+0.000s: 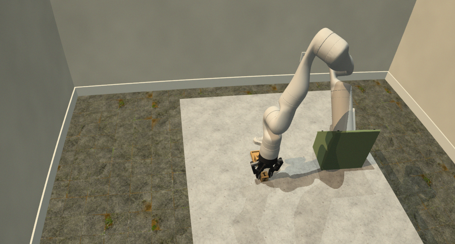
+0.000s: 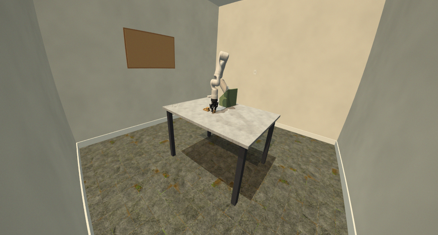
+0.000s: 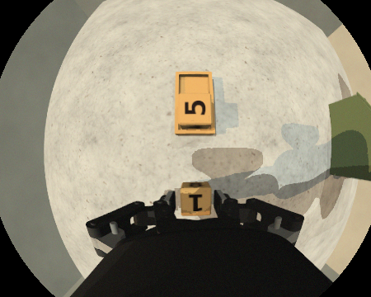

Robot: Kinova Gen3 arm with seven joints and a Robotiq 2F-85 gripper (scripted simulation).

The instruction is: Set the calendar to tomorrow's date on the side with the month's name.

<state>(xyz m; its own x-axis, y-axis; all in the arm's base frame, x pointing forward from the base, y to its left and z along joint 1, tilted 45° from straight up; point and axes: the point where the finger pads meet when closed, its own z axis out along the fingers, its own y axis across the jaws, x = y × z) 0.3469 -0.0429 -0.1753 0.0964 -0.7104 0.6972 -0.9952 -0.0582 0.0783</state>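
Right now my hand is 1 cm short of the wooden tray, 11 cm to the left of it and 2 cm above it.
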